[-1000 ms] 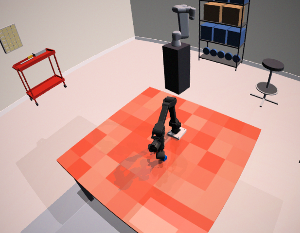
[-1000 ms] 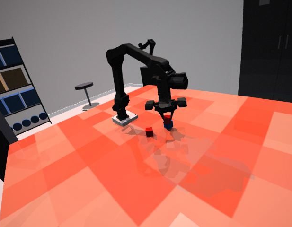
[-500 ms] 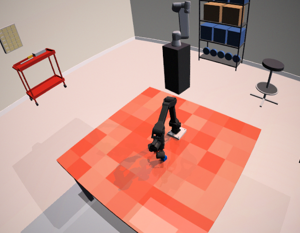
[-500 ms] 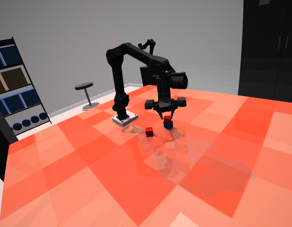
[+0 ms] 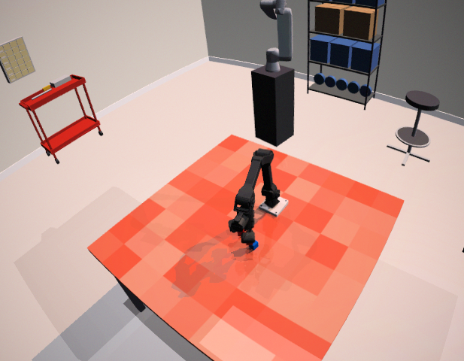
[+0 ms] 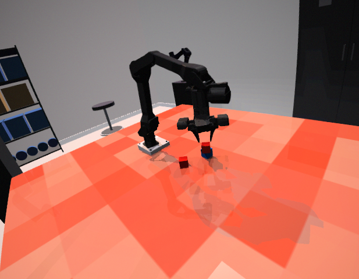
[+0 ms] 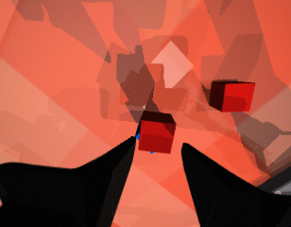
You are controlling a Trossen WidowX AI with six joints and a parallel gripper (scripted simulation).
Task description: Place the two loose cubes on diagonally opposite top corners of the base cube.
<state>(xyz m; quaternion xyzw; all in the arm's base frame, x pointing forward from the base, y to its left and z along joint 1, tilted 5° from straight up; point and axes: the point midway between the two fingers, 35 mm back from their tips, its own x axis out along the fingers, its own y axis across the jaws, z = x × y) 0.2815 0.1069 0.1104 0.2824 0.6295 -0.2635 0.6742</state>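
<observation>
Right now my gripper tip is 1 cm past the blue base cube, 1 cm to the right of it and 6 cm above it.
</observation>
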